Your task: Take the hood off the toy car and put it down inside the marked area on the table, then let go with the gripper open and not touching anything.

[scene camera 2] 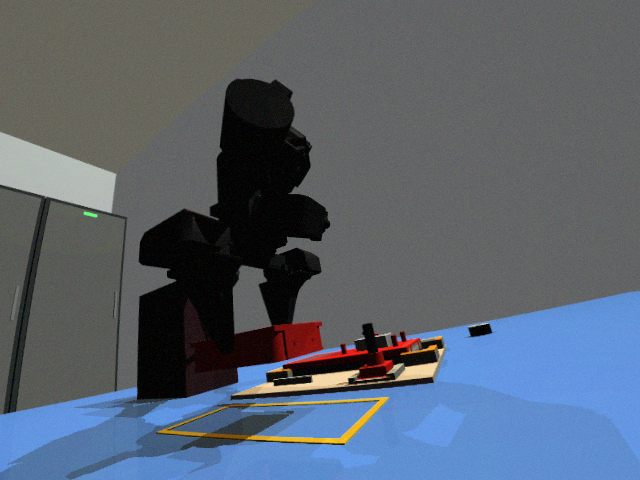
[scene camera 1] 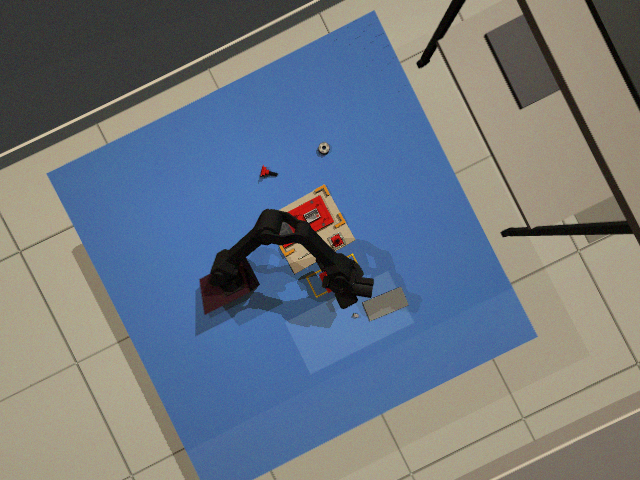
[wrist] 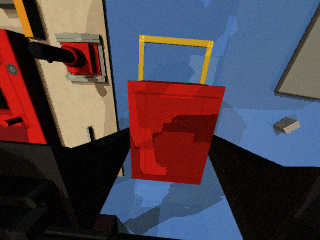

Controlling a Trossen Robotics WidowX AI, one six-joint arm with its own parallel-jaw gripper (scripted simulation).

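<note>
A red toy car [scene camera 1: 317, 202] is in sight. My gripper shows in scene camera 2 [scene camera 2: 259, 348] and also in the wrist view [wrist: 169, 134].
</note>
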